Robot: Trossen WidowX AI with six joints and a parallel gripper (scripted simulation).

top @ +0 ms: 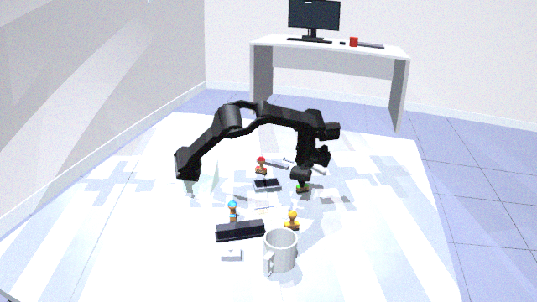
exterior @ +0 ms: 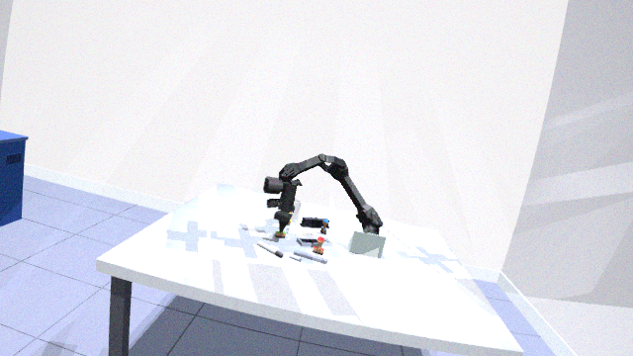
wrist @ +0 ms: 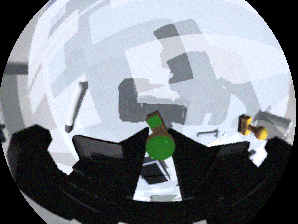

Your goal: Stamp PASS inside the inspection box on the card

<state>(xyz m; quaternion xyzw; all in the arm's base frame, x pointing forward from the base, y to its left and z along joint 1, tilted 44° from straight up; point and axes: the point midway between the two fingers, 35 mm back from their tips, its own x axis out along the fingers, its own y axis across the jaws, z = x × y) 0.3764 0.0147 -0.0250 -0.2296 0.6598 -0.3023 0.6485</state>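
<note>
The ink pad is 12 cm behind my gripper tip, 2 cm below it and 1 cm to the left of it. The rest, counted from my gripper tip: red-knobbed stamp 16 cm behind, 10 cm to the left, 1 cm below; then white card 14 cm to the right, 10 cm behind, 3 cm below; then green-knobbed PASS stamp right at my gripper tip.
</note>
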